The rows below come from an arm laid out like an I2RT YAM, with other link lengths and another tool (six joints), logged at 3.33 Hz.
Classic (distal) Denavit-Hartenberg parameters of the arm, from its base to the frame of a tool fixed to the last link. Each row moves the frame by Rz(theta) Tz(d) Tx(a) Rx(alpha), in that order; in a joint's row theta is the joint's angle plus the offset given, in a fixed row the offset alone. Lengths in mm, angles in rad.
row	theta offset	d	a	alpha
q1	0	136.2	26.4	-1.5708
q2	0	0	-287.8	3.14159
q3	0.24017	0	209.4	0
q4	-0.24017	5.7	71	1.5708
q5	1.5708	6.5	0	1.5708
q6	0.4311	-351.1	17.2	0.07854
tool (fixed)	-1.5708	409.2	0	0
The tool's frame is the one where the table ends.
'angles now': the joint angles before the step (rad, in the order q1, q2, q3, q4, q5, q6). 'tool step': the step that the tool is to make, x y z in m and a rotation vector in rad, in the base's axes. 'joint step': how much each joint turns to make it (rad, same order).
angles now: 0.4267, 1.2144, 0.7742, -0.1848, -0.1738, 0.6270
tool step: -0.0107, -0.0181, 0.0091, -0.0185, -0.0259, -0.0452
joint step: -0.0521, -0.0715, -0.0002, -0.0592, 0.0101, -0.0265
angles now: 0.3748, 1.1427, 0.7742, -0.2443, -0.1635, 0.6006
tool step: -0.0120, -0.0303, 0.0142, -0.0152, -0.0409, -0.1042
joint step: -0.1172, -0.0838, 0.0168, -0.0713, 0.0045, -0.0302
